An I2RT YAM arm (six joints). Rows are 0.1 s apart.
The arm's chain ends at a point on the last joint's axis. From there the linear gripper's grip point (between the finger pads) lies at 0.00 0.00 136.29 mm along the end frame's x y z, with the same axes.
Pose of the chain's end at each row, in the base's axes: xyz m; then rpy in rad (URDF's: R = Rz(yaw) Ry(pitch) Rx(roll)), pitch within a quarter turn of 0, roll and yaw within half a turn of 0:
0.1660 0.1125 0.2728 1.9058 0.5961 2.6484
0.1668 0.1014 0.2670 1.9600 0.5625 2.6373
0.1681 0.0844 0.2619 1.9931 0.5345 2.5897
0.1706 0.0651 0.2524 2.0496 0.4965 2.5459
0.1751 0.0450 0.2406 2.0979 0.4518 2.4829
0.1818 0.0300 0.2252 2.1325 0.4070 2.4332
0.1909 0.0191 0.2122 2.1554 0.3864 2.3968
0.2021 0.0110 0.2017 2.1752 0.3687 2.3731
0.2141 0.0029 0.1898 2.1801 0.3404 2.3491
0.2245 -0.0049 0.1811 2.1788 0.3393 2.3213
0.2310 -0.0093 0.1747 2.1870 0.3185 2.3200
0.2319 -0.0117 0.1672 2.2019 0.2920 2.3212
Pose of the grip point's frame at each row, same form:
0.2491 0.2140 0.2357 1.9058 0.5961 2.6484
0.2519 0.1985 0.2233 1.9600 0.5625 2.6373
0.2575 0.1753 0.2138 1.9931 0.5345 2.5897
0.2632 0.1484 0.1972 2.0496 0.4965 2.5459
0.2709 0.1198 0.1789 2.0979 0.4518 2.4829
0.2787 0.0989 0.1585 2.1325 0.4070 2.4332
0.2888 0.0835 0.1425 2.1554 0.3864 2.3968
0.3001 0.0722 0.1295 2.1752 0.3687 2.3731
0.3120 0.0628 0.1163 2.1801 0.3404 2.3491
0.3240 0.0524 0.1077 2.1788 0.3393 2.3213
0.3292 0.0484 0.0999 2.1870 0.3185 2.3200
0.3282 0.0464 0.0902 2.2019 0.2920 2.3212

